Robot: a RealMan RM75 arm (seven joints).
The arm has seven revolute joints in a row. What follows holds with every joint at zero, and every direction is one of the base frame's. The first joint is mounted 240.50 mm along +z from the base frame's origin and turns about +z. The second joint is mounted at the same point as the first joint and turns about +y. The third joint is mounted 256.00 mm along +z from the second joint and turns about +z. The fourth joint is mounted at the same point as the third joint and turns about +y. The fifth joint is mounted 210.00 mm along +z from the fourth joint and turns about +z. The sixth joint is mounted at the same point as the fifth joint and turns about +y. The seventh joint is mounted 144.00 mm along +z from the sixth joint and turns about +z. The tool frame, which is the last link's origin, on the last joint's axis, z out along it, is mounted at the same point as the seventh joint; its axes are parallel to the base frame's.
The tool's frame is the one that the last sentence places.
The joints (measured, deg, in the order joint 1, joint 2, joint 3, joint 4, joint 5, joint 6, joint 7), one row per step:
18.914 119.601 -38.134 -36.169 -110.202 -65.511 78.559
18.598 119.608 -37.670 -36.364 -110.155 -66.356 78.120
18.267 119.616 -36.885 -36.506 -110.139 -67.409 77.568
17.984 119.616 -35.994 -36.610 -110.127 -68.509 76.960
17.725 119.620 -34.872 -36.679 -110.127 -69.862 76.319
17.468 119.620 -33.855 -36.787 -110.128 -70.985 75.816
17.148 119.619 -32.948 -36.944 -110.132 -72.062 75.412
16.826 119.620 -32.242 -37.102 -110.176 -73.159 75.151
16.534 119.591 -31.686 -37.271 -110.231 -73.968 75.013
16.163 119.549 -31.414 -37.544 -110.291 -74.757 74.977
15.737 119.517 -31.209 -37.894 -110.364 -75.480 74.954
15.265 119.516 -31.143 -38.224 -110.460 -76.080 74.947
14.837 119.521 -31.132 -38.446 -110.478 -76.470 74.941
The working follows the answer.
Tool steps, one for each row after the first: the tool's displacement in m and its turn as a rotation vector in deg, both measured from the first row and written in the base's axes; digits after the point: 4 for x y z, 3 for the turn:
0.0003 -0.0023 0.0013 0.105 0.247 0.391
0.0008 -0.0050 0.0030 0.333 0.637 0.793
0.0011 -0.0076 0.0049 0.622 1.051 1.247
0.0012 -0.0103 0.0071 0.973 1.663 1.786
0.0015 -0.0128 0.0093 1.379 2.162 2.164
0.0021 -0.0156 0.0116 1.745 2.624 2.465
0.0023 -0.0185 0.0132 1.899 3.121 2.775
0.0029 -0.0209 0.0149 2.059 3.447 2.922
0.0034 -0.0236 0.0164 2.029 3.672 3.091
0.0042 -0.0264 0.0179 1.992 3.793 3.219
0.0052 -0.0296 0.0189 1.855 3.852 3.262
0.0063 -0.0324 0.0194 1.780 3.904 3.192

Tool pose at each row, in the base's axes (x y z in m, rotation vector in deg; rounded; the steps above come from the unrounded poses):
0.3653 0.3075 0.0111 -127.462 54.850 24.828
0.3656 0.3052 0.0124 -127.584 54.515 25.329
0.3661 0.3025 0.0142 -127.597 54.191 26.049
0.3664 0.2999 0.0161 -127.581 53.795 26.843
0.3665 0.2971 0.0182 -127.546 53.384 27.926
0.3668 0.2947 0.0205 -127.370 53.062 28.824
0.3674 0.2919 0.0227 -127.185 52.822 29.629
0.3676 0.2890 0.0243 -127.193 52.674 30.399
0.3682 0.2866 0.0261 -127.112 52.613 30.900
0.3687 0.2839 0.0275 -127.221 52.556 31.226
0.3695 0.2810 0.0291 -127.318 52.492 31.410
0.3705 0.2779 0.0300 -127.464 52.533 31.448
0.3716 0.2751 0.0306 -127.492 52.667 31.450

